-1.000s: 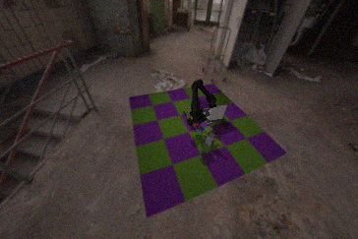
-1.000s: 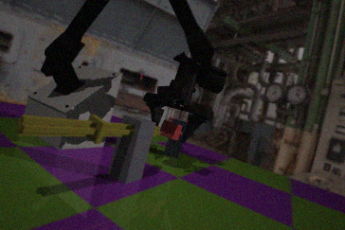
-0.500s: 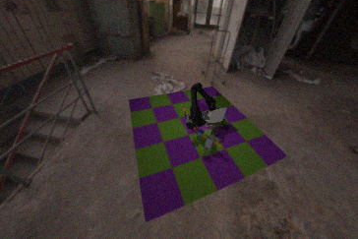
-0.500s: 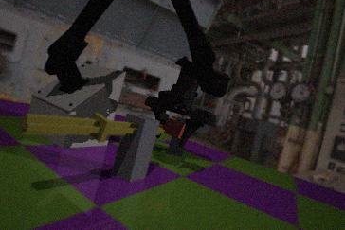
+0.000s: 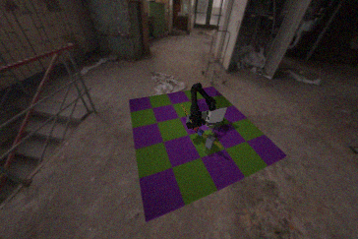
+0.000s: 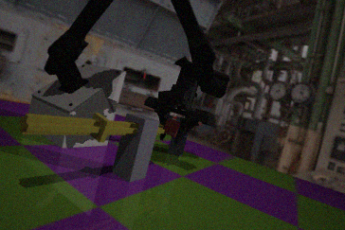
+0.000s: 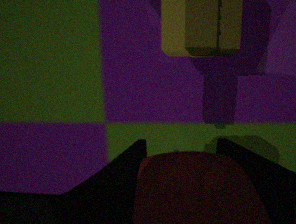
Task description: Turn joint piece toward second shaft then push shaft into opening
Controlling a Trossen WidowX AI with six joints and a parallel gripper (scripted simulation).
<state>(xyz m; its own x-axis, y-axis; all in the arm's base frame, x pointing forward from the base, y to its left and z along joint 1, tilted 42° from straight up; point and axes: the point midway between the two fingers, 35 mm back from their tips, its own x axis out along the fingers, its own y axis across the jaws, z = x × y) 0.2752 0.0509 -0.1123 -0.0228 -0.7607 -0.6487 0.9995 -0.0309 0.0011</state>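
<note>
My gripper tip is now 20 mm to the right of the red square joint piece and 40 mm below it.
</note>
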